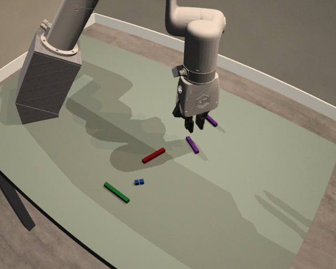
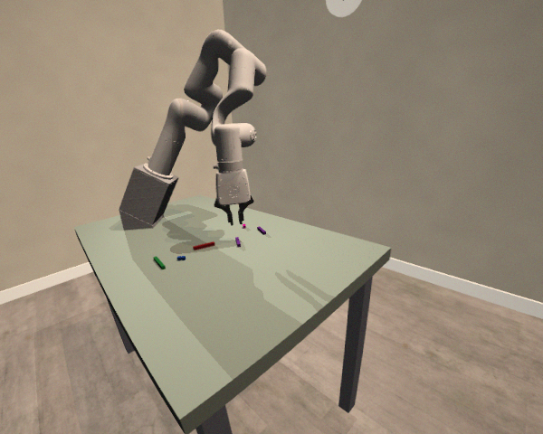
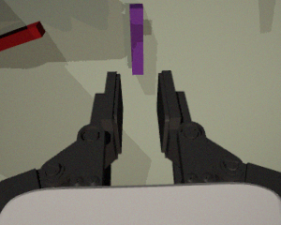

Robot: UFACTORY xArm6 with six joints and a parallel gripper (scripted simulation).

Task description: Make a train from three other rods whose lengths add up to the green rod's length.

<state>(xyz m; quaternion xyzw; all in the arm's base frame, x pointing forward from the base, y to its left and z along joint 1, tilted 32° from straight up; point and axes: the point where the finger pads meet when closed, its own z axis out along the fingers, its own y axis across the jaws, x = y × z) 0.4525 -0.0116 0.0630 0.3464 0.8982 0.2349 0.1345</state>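
My hand is 8 cm above the purple rod. From my hand the other things lie so: red rod (7 cm behind, 9 cm to the right, 8 cm below); green rod (9 cm behind, 24 cm to the right, 8 cm below); magenta rod (8 cm behind, 12 cm to the left, 8 cm below).
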